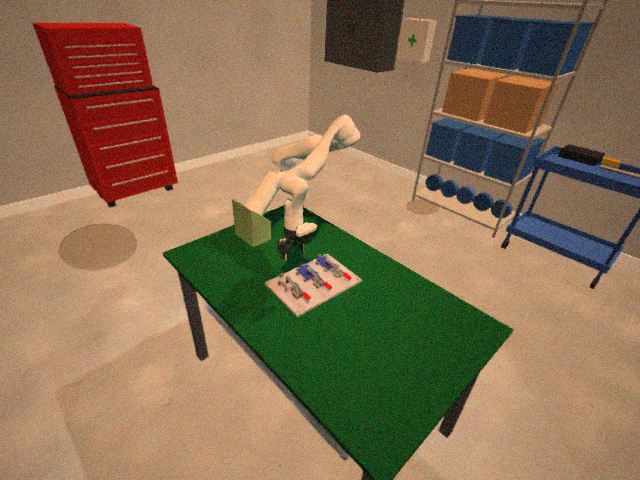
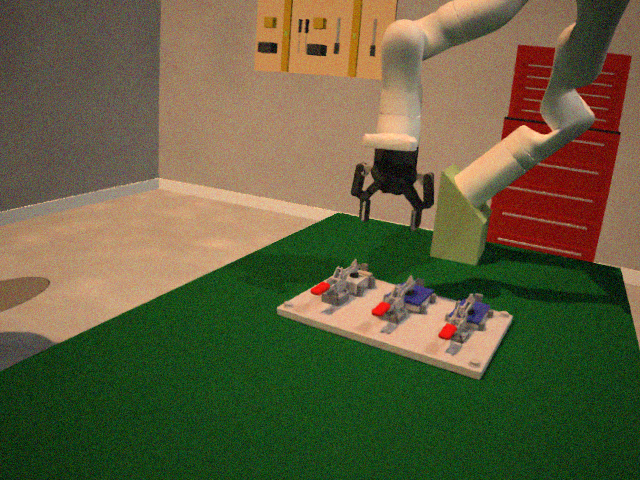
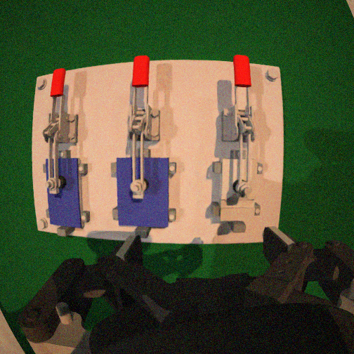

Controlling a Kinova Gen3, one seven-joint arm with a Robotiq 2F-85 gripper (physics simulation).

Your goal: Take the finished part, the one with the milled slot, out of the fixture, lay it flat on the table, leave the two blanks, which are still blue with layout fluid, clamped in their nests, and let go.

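Frame: origin at the arm's base, x ahead, y left, z up, level; millimetres.
Where they show: gripper, fingertip midpoint: (image 1: 293,254) (image 2: 388,225); arm's base at its link origin: (image 1: 254,211) (image 2: 466,191).
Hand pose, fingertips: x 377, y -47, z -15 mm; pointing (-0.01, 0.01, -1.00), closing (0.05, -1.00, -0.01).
Observation:
Each offset is from my fingertips to the centre of the thing. Level surfaces: height alone.
The pale finished part @(21 mm ahead, 47 mm right, 113 mm down) (image 3: 231,211) (image 2: 360,282) sits in an end nest of the fixture plate (image 3: 190,100) (image 2: 351,322) (image 1: 301,311). A toggle clamp with a red handle @(92 mm ahead, 48 mm right, 98 mm down) (image 3: 242,71) (image 2: 320,288) reaches over it, its tip over the part; the clamp hides some of the slot. Two blue blanks, the middle one @(17 mm ahead, 63 mm left, 115 mm down) (image 3: 155,212) (image 2: 422,293) and the outer one @(14 mm ahead, 173 mm left, 118 mm down) (image 3: 65,212) (image 2: 480,311), lie in their nests under clamp arms. My gripper (image 3: 203,245) (image 2: 389,222) (image 1: 293,252) is open and empty, pointing down, above and beyond the plate's robot-side edge.
The plate lies on a green-topped table @(144 mm down) (image 1: 392,361) (image 2: 180,403). The robot's pale green base block (image 1: 252,229) (image 2: 457,227) stands at the table's back. Clamp handles and arms stand up from the plate. A red tool cabinet (image 1: 116,129), a shelf unit and a blue cart (image 1: 563,237) stand off the table.

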